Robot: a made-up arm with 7 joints.
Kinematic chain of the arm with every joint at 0, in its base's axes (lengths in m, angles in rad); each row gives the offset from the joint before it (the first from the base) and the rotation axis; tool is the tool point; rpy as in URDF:
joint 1: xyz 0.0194 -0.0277 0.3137 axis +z
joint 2: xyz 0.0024 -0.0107 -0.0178 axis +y
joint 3: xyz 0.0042 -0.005 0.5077 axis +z
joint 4: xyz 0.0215 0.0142 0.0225 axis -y
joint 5: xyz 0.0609 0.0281 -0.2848 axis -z
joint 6: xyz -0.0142 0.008 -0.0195 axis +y
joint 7: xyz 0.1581 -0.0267 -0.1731 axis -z
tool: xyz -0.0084 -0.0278 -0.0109 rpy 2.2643 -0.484 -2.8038
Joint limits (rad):
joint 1: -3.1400..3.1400
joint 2: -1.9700..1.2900
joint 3: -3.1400..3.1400
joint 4: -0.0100..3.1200
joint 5: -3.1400..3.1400
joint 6: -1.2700..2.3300
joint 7: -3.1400..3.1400
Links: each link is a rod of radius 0.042 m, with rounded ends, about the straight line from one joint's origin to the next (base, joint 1, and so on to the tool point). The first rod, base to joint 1, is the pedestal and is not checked.
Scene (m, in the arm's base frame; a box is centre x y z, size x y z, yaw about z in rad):
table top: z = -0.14
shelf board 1: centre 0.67 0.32 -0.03 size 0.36 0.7 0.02 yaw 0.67
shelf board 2: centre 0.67 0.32 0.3 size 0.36 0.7 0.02 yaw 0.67
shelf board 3: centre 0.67 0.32 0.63 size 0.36 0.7 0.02 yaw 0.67
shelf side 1: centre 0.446 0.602 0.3 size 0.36 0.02 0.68 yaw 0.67
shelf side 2: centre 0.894 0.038 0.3 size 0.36 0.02 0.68 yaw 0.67
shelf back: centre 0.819 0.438 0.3 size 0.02 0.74 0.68 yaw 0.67
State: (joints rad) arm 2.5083 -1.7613 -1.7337 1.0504 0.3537 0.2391 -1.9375
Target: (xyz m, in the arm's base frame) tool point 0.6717 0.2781 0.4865
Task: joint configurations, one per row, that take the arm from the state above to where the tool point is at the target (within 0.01 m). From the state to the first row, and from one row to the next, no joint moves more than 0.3 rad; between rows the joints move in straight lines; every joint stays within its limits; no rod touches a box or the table.
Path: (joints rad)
1: 2.3139 -1.7188 -1.8124 0.8432 0.4007 0.2696 -1.9280
2: 2.1195 -1.6763 -1.8912 0.6361 0.4477 0.3002 -1.9185
3: 2.1381 -1.6454 -1.6411 0.6239 0.3938 0.3632 -1.9340
4: 2.1566 -1.6146 -1.3910 0.6117 0.3399 0.4262 -1.9495
5: 2.1752 -1.5838 -1.1410 0.5995 0.2860 0.4892 -1.9650
6: 2.4133 -1.5060 -1.2445 0.8647 0.2773 0.3795 -1.9614
7: 2.6514 -1.4283 -1.3481 1.1298 0.2686 0.2699 -1.9577

